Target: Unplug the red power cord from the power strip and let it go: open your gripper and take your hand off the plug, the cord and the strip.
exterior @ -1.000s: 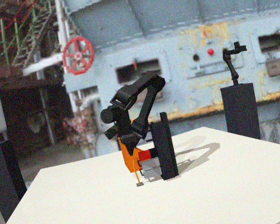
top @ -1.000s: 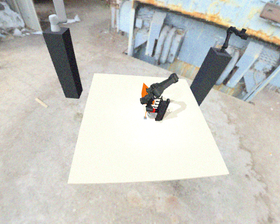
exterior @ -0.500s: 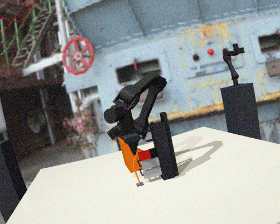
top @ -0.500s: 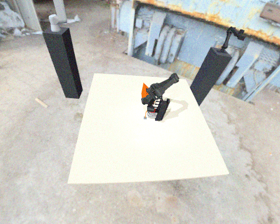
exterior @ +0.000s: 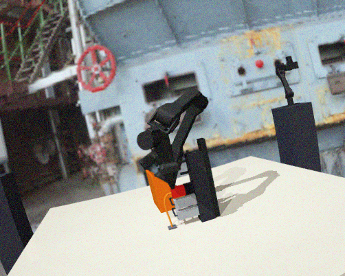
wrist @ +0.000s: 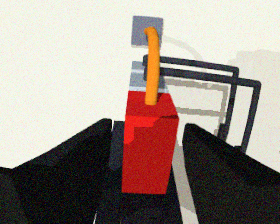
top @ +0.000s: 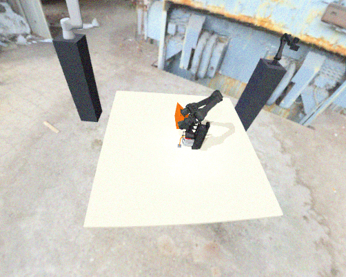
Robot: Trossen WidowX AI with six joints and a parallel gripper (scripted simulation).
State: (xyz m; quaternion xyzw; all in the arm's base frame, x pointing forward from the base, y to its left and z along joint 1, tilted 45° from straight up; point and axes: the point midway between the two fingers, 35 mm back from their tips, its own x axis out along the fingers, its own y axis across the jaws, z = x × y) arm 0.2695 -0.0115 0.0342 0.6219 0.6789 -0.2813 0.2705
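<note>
Right now the red plug is 10 mm behind my gripper tip, 40 mm to the left of it and 10 mm below it. Also, from my gripper tip: black power strip: 110 mm to the left, 20 mm below.
</note>
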